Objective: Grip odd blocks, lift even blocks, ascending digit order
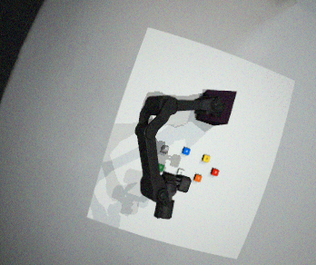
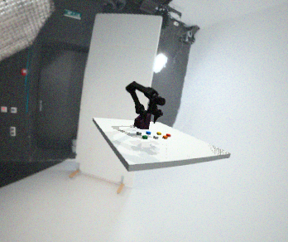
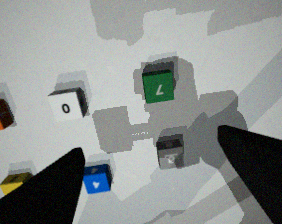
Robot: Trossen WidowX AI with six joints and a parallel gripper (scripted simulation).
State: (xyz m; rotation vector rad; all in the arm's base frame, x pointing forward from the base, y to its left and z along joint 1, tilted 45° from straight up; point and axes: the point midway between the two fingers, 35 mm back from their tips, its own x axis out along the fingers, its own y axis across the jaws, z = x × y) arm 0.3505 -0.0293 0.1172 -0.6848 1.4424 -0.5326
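The white block is 110 mm below my gripper tip, 90 mm to the left of it and 10 mm behind it. The rest, counted from my gripper tip: grey block: 110 mm below, 90 mm behind, 40 mm to the right; green block: 110 mm below, 20 mm to the right, 10 mm ahead; blue block: 120 mm behind, 110 mm below, 70 mm to the left.
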